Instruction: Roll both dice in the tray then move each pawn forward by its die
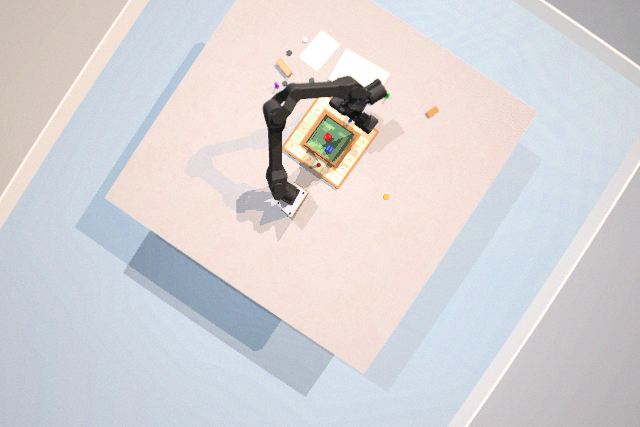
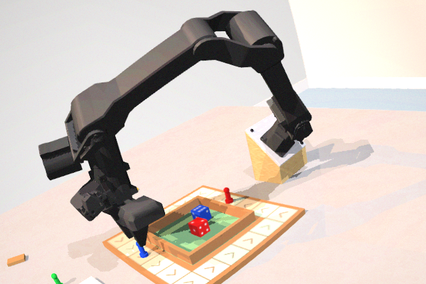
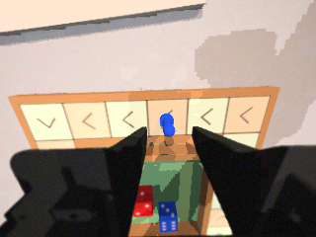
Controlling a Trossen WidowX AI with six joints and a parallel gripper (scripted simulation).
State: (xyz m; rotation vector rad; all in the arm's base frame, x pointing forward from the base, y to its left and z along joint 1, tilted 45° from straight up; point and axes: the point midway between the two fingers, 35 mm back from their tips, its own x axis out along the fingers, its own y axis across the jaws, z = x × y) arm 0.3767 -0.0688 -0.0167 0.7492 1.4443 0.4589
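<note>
Now: gripper tip 2 cm above the blue pawn. The rest, counted from my gripper tip: green tray (11 cm behind, 4 cm to the left, 4 cm below); then red pawn (22 cm behind, 3 cm to the left, 2 cm below); then green pawn (16 cm ahead, 8 cm to the right, 3 cm below).
</note>
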